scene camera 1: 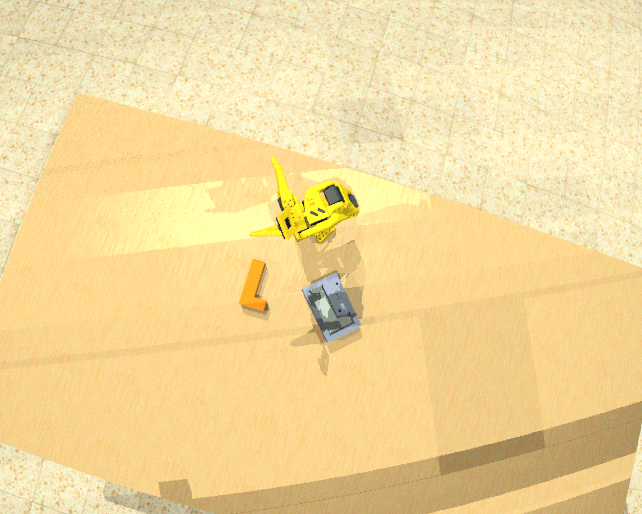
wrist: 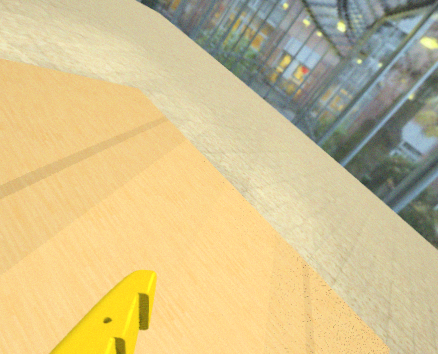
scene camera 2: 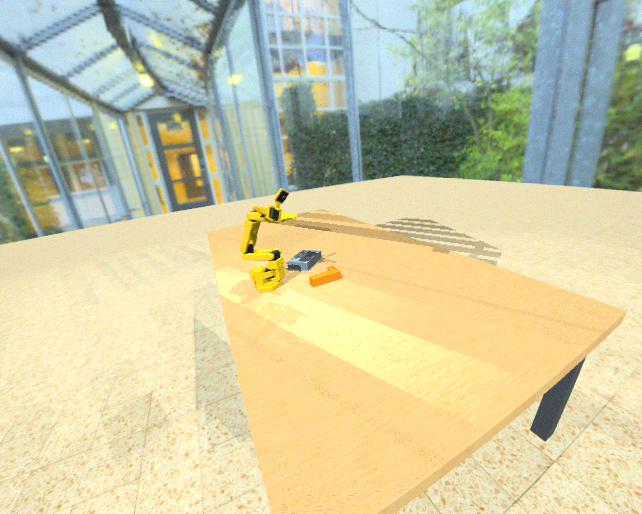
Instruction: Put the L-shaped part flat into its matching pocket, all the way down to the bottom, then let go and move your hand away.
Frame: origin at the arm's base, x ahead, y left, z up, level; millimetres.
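Seen in the pictures: hand, tool point: [scene camera 1: 251, 232] [wrist: 153, 292] [scene camera 2: 296, 215]; arm's base, link origin: [scene camera 1: 310, 230] [scene camera 2: 272, 283].
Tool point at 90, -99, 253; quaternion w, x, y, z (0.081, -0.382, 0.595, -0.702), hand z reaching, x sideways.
Pixels of each thing's middle, then the offset from my tool point to it, as dx, dy, dz. "spot": a spot on its surface instead. Level surfaces: height alone.
- orange L-shaped part, body centre: [scene camera 1: 258, 284] [scene camera 2: 323, 276] +77, +16, -238
- grey-blue pocket block, body centre: [scene camera 1: 331, 307] [scene camera 2: 305, 259] +81, +198, -235
- block's L-shaped pocket, surface spot: [scene camera 1: 323, 306] spot: +83, +181, -248
- wooden table, surface height: dz -253
The orange L-shaped part [scene camera 1: 252, 283] [scene camera 2: 324, 277] lies flat on the table, to the left of the grey-blue pocket block [scene camera 1: 331, 280] [scene camera 2: 309, 263] in scene camera 1 and apart from it. The block's L-shaped pocket [scene camera 1: 323, 306] shows a pale floor. My gripper [scene camera 1: 262, 195] [scene camera 2: 295, 216] is fully open and empty, raised high above the table. In scene camera 1 it shows above the part in the picture. In the wrist view one notched yellow jaw [wrist: 117, 312] shows; the moving jaw is out of the picture. The part and the block do not show there.
The wooden table [scene camera 1: 214, 401] [scene camera 2: 428, 331] [wrist: 150, 200] carries all of these things. The yellow arm's base [scene camera 2: 266, 279] stands near the table's edge, beside the block and the part. Shadows and bright light patches cross the table top. A tiled floor lies beyond the edges.
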